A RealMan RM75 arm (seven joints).
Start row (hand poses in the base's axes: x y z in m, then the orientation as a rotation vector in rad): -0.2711 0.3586 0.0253 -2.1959 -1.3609 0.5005
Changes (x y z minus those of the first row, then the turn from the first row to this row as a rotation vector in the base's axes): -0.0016 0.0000 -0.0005 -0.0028 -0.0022 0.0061; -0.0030 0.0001 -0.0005 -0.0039 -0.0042 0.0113; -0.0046 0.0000 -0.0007 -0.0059 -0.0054 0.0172; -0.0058 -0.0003 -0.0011 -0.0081 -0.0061 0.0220; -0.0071 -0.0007 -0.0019 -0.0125 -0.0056 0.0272; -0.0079 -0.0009 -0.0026 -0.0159 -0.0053 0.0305; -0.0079 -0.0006 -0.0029 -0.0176 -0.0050 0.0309; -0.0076 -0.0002 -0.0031 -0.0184 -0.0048 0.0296; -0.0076 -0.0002 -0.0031 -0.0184 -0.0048 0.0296; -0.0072 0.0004 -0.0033 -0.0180 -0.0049 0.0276; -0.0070 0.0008 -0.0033 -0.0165 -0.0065 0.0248; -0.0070 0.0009 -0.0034 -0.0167 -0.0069 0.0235; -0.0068 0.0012 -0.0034 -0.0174 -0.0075 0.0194; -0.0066 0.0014 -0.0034 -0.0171 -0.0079 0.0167
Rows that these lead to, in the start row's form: -0.2727 0.3586 0.0248 -2.1958 -1.3692 0.5027; -0.2741 0.3587 0.0248 -2.1947 -1.3764 0.5034; -0.2757 0.3586 0.0246 -2.1935 -1.3839 0.5059; -0.2769 0.3583 0.0242 -2.1928 -1.3899 0.5086; -0.2782 0.3579 0.0234 -2.1930 -1.3959 0.5145; -0.2790 0.3577 0.0227 -2.1936 -1.3997 0.5187; -0.2790 0.3580 0.0224 -2.1946 -1.4000 0.5205; -0.2787 0.3584 0.0222 -2.1959 -1.3985 0.5209; -0.2787 0.3584 0.0222 -2.1959 -1.3985 0.5209; -0.2783 0.3590 0.0220 -2.1968 -1.3962 0.5197; -0.2781 0.3594 0.0220 -2.1981 -1.3937 0.5159; -0.2781 0.3595 0.0219 -2.1992 -1.3924 0.5151; -0.2779 0.3598 0.0219 -2.2025 -1.3880 0.5136; -0.2777 0.3600 0.0219 -2.2041 -1.3850 0.5119
